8 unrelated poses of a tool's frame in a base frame.
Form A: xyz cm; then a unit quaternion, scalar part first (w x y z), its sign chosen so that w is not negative.
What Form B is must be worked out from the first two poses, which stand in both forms.
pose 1, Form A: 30.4, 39.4, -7.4, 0.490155, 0.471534, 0.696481, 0.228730
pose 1, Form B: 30.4, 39.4, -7.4, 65.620, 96.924, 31.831
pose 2, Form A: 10.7, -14.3, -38.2, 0.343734, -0.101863, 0.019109, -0.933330
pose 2, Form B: 10.7, -14.3, -38.2, -15.163, 2.845, -138.937
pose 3, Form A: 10.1, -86.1, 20.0, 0.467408, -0.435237, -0.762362, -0.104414
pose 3, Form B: 10.1, -86.1, 20.0, -61.180, -107.163, -14.677
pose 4, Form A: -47.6, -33.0, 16.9, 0.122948, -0.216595, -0.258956, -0.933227
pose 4, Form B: -47.6, -33.0, 16.9, -36.202, -43.283, -155.983
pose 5, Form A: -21.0, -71.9, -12.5, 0.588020, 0.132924, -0.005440, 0.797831
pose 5, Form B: -21.0, -71.9, -12.5, 17.743, -0.726, 106.496
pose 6, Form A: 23.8, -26.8, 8.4, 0.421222, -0.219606, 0.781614, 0.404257
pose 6, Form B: 23.8, -26.8, 8.4, -31.520, 112.186, 58.023
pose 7, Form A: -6.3, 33.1, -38.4, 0.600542, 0.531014, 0.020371, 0.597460
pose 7, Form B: -6.3, 33.1, -38.4, 70.516, 2.705, 79.340
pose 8, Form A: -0.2, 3.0, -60.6, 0.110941, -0.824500, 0.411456, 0.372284
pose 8, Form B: -0.2, 3.0, -60.6, -138.763, 69.248, 62.655
